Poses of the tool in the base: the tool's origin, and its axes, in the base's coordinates. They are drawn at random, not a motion.
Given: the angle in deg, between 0 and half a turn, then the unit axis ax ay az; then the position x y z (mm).
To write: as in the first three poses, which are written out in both.
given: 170.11 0.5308 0.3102 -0.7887 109 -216 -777
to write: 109 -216 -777 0.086 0.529 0.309 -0.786
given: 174.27 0.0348 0.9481 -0.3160 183 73 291
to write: 183 73 291 0.050 0.035 0.947 -0.316
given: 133.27 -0.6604 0.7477 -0.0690 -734 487 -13
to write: -734 487 -13 0.397 -0.606 0.686 -0.063
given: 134.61 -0.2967 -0.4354 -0.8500 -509 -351 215
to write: -509 -351 215 0.386 -0.274 -0.402 -0.784
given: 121.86 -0.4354 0.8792 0.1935 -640 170 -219
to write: -640 170 -219 0.486 -0.381 0.768 0.169
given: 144.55 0.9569 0.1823 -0.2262 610 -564 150
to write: 610 -564 150 0.304 0.911 0.174 -0.215
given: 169.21 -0.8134 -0.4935 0.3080 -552 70 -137
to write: -552 70 -137 0.094 -0.810 -0.491 0.307
